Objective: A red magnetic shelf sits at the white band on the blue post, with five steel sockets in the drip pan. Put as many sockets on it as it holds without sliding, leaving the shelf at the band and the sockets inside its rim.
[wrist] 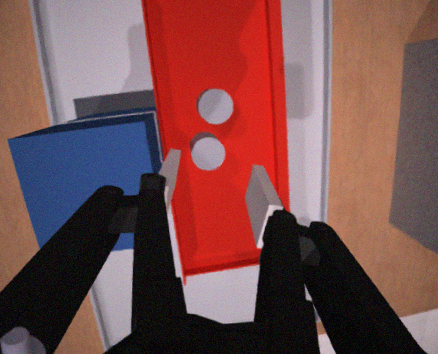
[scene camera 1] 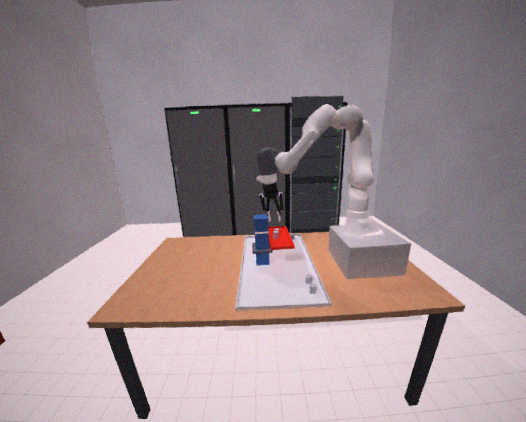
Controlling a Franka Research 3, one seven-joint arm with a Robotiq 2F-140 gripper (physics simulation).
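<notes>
The red shelf (scene camera 1: 286, 243) (wrist: 222, 225) stands out beside the blue post (scene camera 1: 261, 224) (wrist: 85, 175), near its white band (scene camera 1: 261, 232). Two steel sockets stand upright inside its rim: one socket (wrist: 216, 106) is farther along the shelf, and the other socket (wrist: 208, 154) is close by, with a small gap. In the scene view, two more sockets (scene camera 1: 309, 279) (scene camera 1: 313, 289) are in the drip pan (scene camera 1: 280, 297) (wrist: 302, 165), near its front right corner. A fifth socket cannot be made out. My gripper (scene camera 1: 274, 219) (wrist: 214, 174) is partly open and empty, above the shelf.
A dark grey collar (scene camera 1: 262, 248) (wrist: 100, 104) surrounds the post below the shelf. The wooden table (scene camera 1: 200, 280) (wrist: 360, 150) carries the pan and the grey robot base (scene camera 1: 370, 257) (wrist: 420, 150) at the right. Dark cabinets (scene camera 1: 205, 170) stand behind the table.
</notes>
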